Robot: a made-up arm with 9 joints. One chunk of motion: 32 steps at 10 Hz.
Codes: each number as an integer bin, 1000 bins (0 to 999) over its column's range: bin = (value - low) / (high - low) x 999, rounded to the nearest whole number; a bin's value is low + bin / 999 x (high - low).
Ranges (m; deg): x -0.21..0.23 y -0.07..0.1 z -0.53..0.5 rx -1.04..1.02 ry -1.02..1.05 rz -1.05..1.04
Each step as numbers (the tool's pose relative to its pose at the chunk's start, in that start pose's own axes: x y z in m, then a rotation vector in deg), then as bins.
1 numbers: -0.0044 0.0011 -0.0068 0.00 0.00 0.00
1 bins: 467 418 507 504 492 502
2 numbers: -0.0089 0.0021 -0.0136 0.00 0.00 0.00
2 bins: 457 424 501 504 492 502
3 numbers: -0.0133 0.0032 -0.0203 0.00 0.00 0.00
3 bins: 447 430 494 504 492 502
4 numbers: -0.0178 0.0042 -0.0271 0.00 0.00 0.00
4 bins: 436 436 488 504 492 502
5 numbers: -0.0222 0.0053 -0.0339 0.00 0.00 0.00
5 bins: 426 442 481 504 492 502
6 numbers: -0.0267 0.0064 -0.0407 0.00 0.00 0.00
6 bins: 416 449 475 504 492 502
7 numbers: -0.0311 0.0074 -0.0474 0.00 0.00 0.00
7 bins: 406 455 468 504 492 502
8 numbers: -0.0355 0.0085 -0.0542 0.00 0.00 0.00
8 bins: 396 461 461 504 492 502
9 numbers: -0.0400 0.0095 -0.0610 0.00 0.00 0.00
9 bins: 386 467 455 504 492 502
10 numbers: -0.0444 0.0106 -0.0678 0.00 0.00 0.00
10 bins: 376 474 448 504 492 502
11 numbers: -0.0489 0.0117 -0.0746 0.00 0.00 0.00
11 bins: 366 480 442 504 492 502
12 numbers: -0.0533 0.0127 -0.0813 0.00 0.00 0.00
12 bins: 356 486 435 504 492 502
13 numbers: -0.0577 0.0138 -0.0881 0.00 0.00 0.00
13 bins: 346 492 429 504 492 502
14 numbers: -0.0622 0.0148 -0.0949 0.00 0.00 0.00
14 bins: 336 498 422 504 492 502
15 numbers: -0.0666 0.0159 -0.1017 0.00 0.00 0.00
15 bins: 326 505 415 504 492 502
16 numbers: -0.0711 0.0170 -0.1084 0.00 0.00 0.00
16 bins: 315 511 409 504 492 502
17 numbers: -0.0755 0.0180 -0.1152 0.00 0.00 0.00
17 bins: 305 517 402 504 492 502
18 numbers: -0.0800 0.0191 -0.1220 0.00 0.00 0.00
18 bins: 295 524 396 504 492 502
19 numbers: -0.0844 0.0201 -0.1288 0.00 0.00 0.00
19 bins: 285 529 389 504 492 502
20 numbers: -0.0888 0.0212 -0.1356 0.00 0.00 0.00
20 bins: 275 536 383 504 492 502
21 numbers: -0.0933 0.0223 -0.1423 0.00 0.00 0.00
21 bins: 265 542 376 504 492 502
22 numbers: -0.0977 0.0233 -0.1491 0.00 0.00 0.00
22 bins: 255 548 369 504 492 502
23 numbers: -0.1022 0.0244 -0.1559 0.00 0.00 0.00
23 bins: 245 555 363 504 492 502
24 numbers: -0.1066 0.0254 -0.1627 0.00 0.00 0.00
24 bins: 235 561 356 504 492 502
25 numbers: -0.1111 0.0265 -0.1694 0.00 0.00 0.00
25 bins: 225 567 350 504 492 502
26 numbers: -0.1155 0.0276 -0.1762 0.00 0.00 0.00
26 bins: 215 574 343 504 492 502
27 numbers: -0.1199 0.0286 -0.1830 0.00 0.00 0.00
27 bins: 205 579 337 504 492 502
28 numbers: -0.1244 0.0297 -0.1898 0.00 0.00 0.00
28 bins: 194 586 330 504 492 502
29 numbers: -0.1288 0.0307 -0.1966 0.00 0.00 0.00
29 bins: 184 592 323 504 492 502
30 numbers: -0.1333 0.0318 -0.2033 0.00 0.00 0.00
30 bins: 174 598 317 504 492 502
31 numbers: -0.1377 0.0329 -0.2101 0.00 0.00 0.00
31 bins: 164 605 310 504 492 502
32 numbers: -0.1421 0.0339 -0.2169 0.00 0.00 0.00
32 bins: 154 611 304 504 492 502
